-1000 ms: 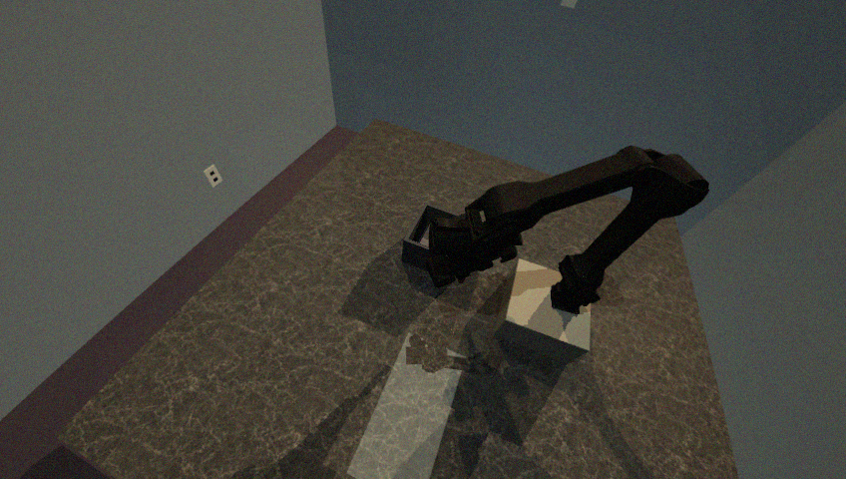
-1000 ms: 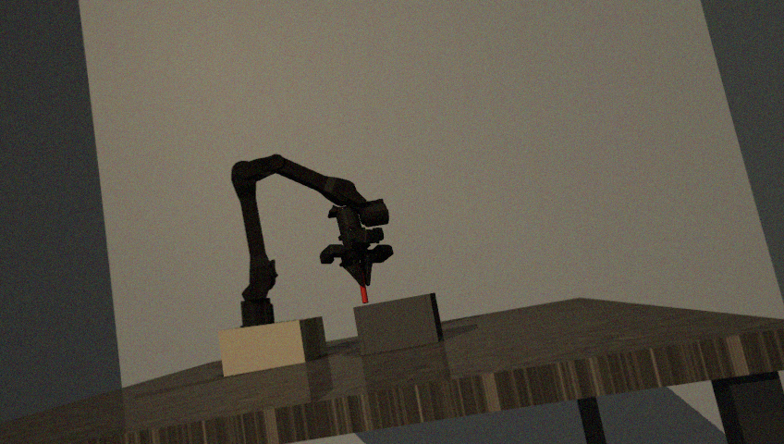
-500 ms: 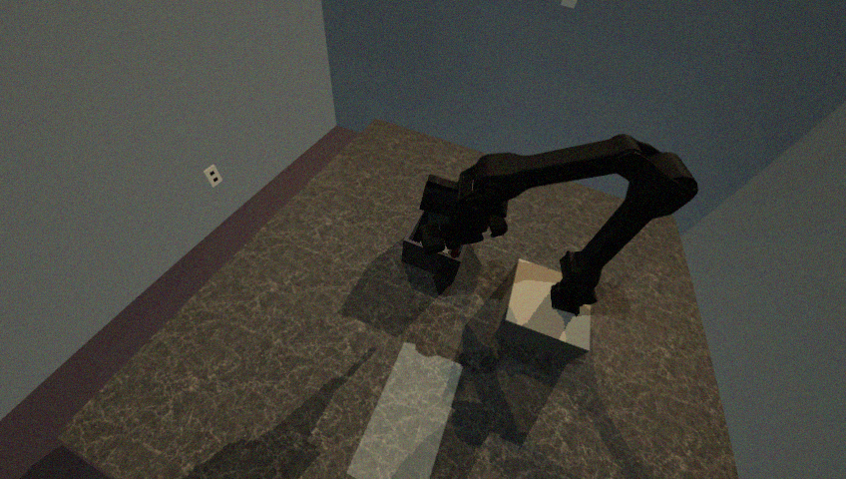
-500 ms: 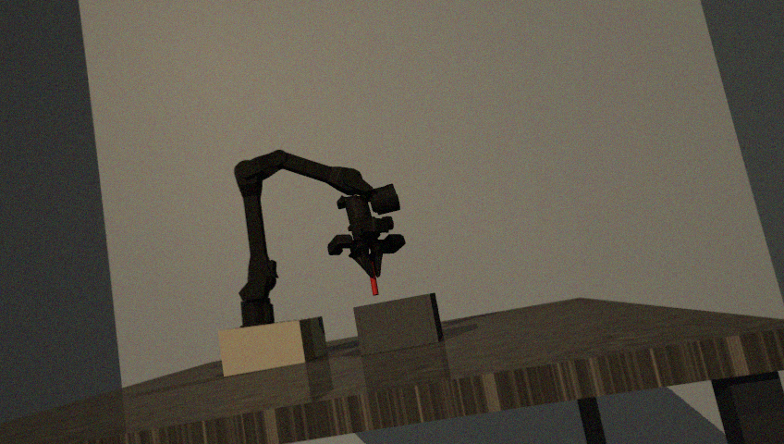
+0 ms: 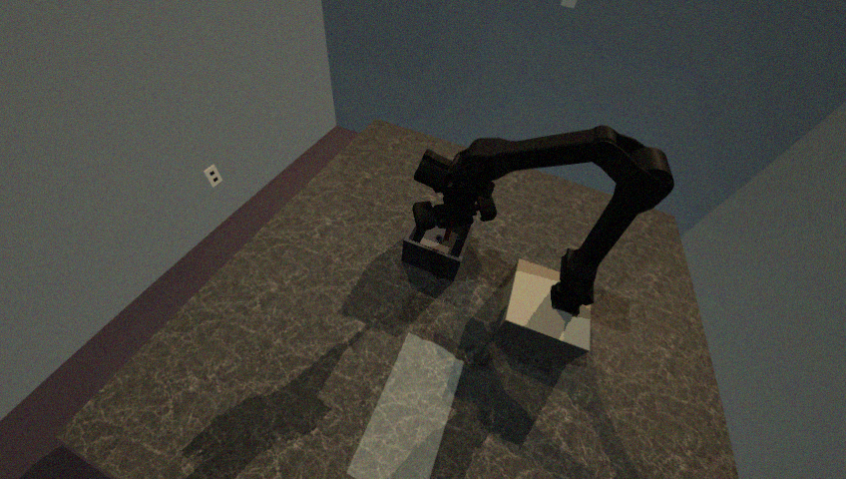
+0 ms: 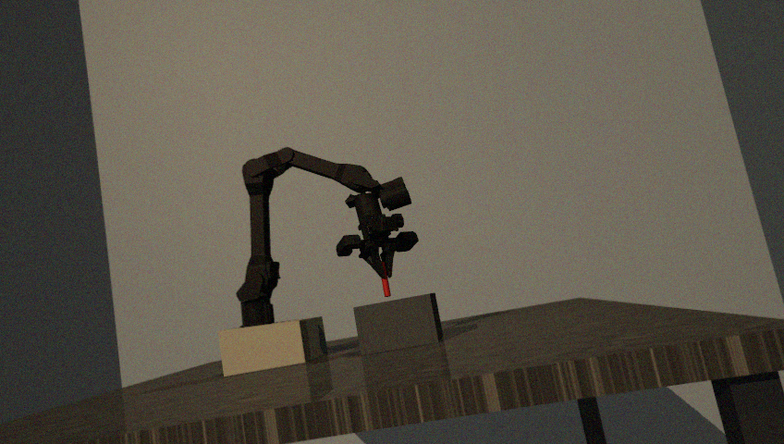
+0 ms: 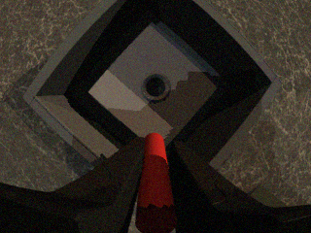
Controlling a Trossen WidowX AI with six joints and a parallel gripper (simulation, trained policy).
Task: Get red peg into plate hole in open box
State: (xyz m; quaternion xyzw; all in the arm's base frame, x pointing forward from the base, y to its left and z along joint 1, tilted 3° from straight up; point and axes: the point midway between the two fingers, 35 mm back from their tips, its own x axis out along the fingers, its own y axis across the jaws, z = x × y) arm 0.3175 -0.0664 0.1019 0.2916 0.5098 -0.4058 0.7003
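My gripper tip is 10 mm to the right of the red peg and 10 mm past it. Round my gripper tip: grey plate (100 mm below, 30 mm to the right, 10 mm ahead); dark box (120 mm below, 30 mm to the right, 10 mm ahead).
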